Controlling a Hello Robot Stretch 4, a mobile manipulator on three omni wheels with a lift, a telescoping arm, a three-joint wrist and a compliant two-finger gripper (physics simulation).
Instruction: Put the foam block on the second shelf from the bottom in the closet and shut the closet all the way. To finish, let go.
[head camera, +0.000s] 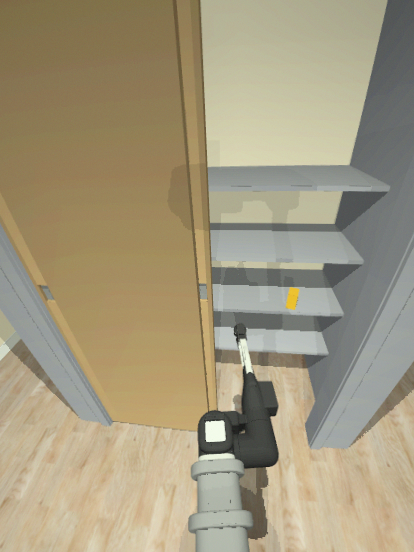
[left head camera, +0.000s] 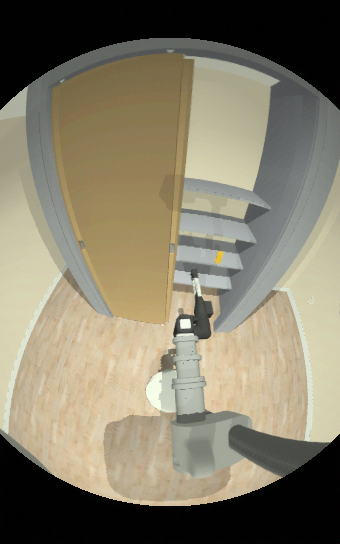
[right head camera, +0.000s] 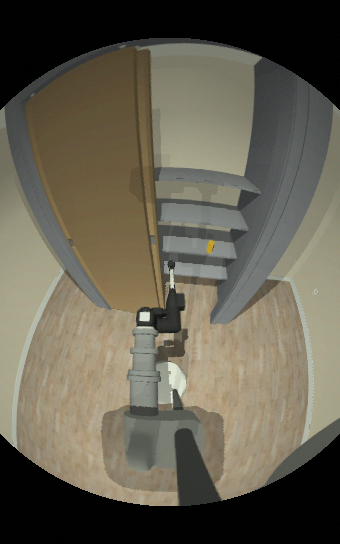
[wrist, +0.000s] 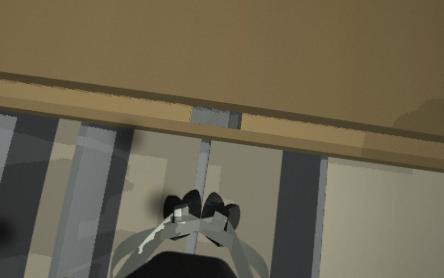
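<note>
The yellow foam block rests on the second shelf from the bottom, right of its middle. The closet is open on its right half. Its front wooden door covers the left half, and the rear door's edge strip shows just right of it. That strip has a grey recessed pull. My gripper is shut and empty, right of the strip and apart from the pull.
The grey right jamb stands right of my arm. The left jamb stands beyond the front door. Two higher shelves and the bottom shelf span the opening. A white disc lies under my arm.
</note>
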